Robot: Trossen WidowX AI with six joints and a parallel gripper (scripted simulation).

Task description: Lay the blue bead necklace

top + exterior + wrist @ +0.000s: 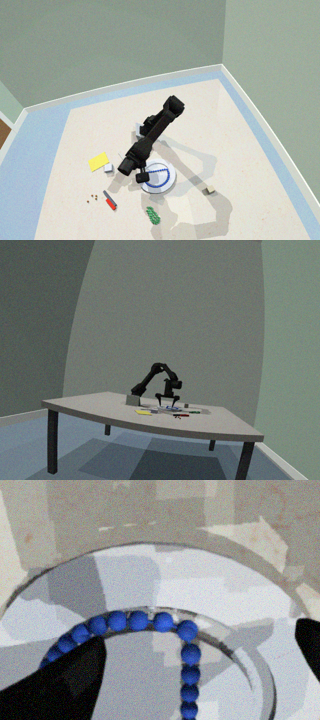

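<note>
The round bead board lies 20 mm ahead of my gripper tip, 60 mm to the left of it and 10 mm below it. The rest, counted from my gripper tip: white cube 50 mm behind, 220 mm to the right, 10 mm below; then grey tool 140 mm ahead, 190 mm to the right, 10 mm below; then stick 110 mm behind, 130 mm to the right, 20 mm below.
</note>
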